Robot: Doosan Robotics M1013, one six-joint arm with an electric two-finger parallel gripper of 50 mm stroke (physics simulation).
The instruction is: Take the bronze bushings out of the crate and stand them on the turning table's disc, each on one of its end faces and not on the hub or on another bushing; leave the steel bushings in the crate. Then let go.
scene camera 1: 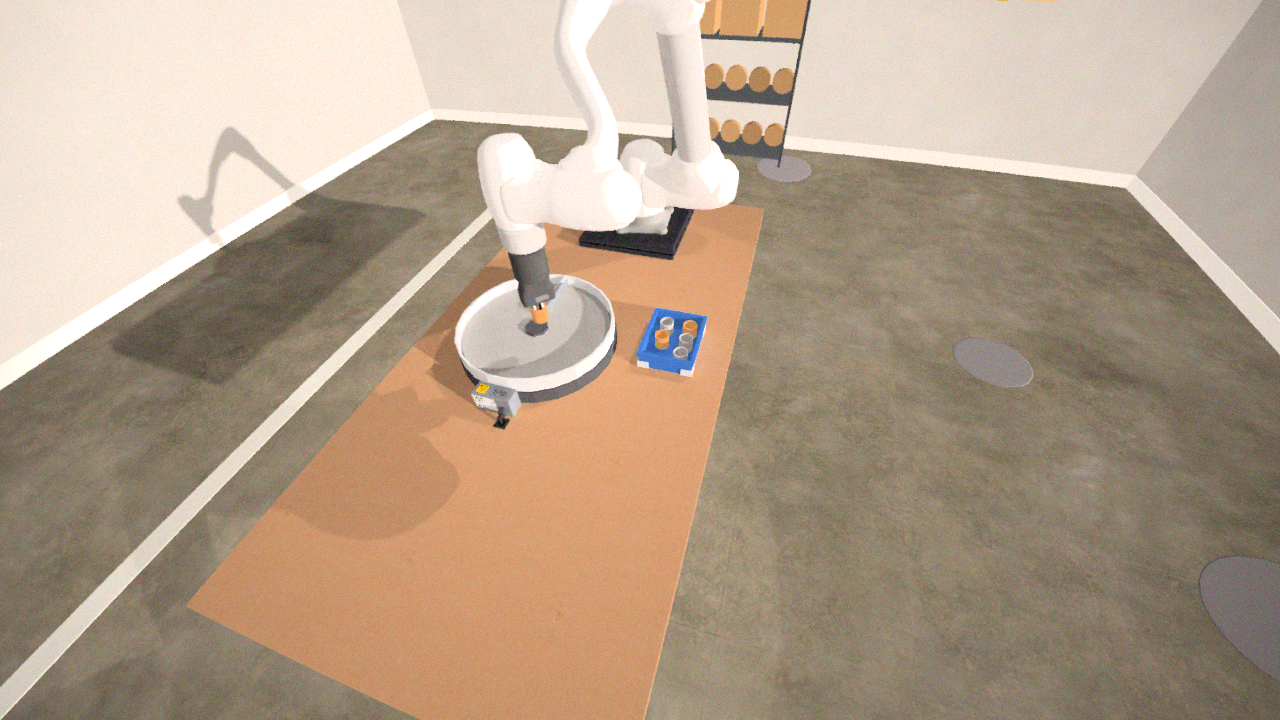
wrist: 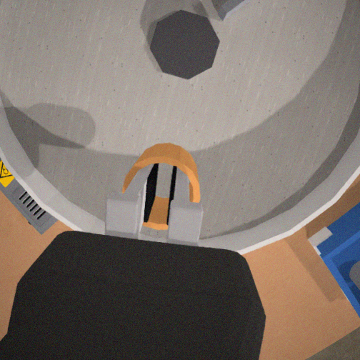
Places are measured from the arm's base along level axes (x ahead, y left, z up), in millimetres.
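Pixels of known places: gripper, fingertip midpoint: [scene camera 1: 539, 313]; arm's base, origin of the base link: [scene camera 1: 645, 220].
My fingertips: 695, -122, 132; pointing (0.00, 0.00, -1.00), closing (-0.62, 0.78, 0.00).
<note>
For each thing: its top centre in the pictures, then the offset to it from my fingertips, as dx, dy, dz. "pt": a spot on its surface instead. Level surfaces: height alone.
- bronze bushing, middle of its top: [scene camera 1: 537, 306] +0, +0, +24
- turning table's grey disc, middle of its top: [scene camera 1: 536, 326] -74, -59, -117
- dark hub, middle of its top: [scene camera 1: 536, 326] -74, -59, -117
- blue crate, middle of its top: [scene camera 1: 673, 334] -119, +307, -128
- raised white rim, surface spot: [scene camera 1: 537, 383] pt +122, +17, -112
- grey sensor box, middle of its top: [scene camera 1: 493, 391] +158, -82, -120
- orange mat, its level: dz -178
My gripper [scene camera 1: 537, 305] [wrist: 164, 179] holds a bronze bushing [scene camera 1: 539, 316] [wrist: 167, 151] from inside, its two fingers spread in the bore. The bushing hangs above the turning table's grey disc [scene camera 1: 501, 353] [wrist: 100, 65]; in the wrist view it is between the dark hub [scene camera 1: 536, 329] [wrist: 185, 44] and the rim nearest the gripper body. The blue crate [scene camera 1: 664, 364] [wrist: 345, 231] stands beside the table. In it are two bronze bushings, one [scene camera 1: 690, 327] at the back right and one [scene camera 1: 662, 339] at the left, and three steel bushings [scene camera 1: 666, 323] [scene camera 1: 685, 340] [scene camera 1: 681, 352].
A raised white rim [scene camera 1: 537, 383] surrounds the disc. A grey sensor box [scene camera 1: 494, 398] [wrist: 32, 207] on a small stand is outside the rim. A grey part [wrist: 231, 6] reaches over the disc beyond the hub. The arm's black base plate [scene camera 1: 626, 241] is behind, on the orange mat [scene camera 1: 537, 537].
</note>
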